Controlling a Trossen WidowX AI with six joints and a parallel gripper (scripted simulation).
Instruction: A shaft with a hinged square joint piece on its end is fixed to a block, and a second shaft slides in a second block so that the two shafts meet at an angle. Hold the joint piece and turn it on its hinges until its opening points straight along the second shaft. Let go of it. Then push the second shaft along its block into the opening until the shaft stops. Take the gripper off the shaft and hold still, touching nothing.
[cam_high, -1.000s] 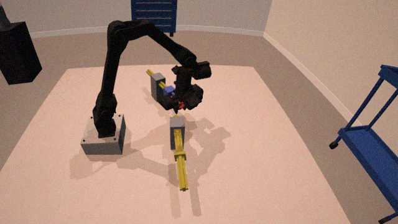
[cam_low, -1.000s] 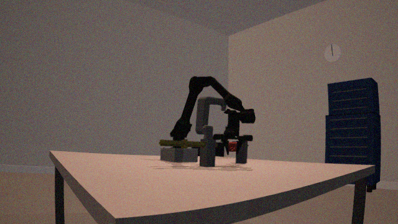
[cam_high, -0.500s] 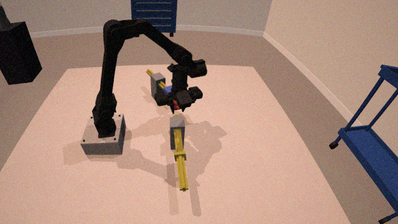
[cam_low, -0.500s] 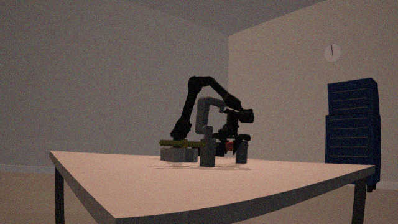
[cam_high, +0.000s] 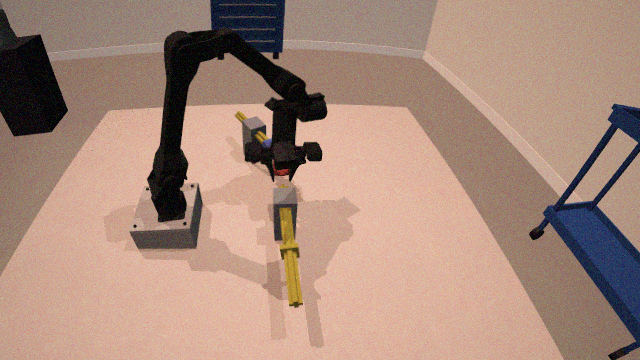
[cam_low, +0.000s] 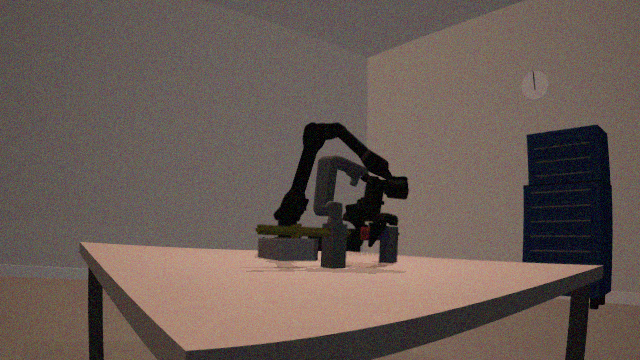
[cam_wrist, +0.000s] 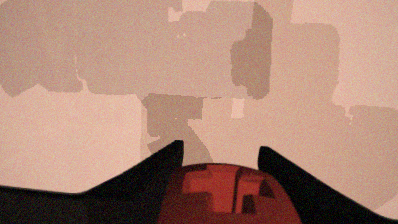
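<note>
Now: gripper tip 2 cm to the right of the red piece and 4 cm below it.
</note>
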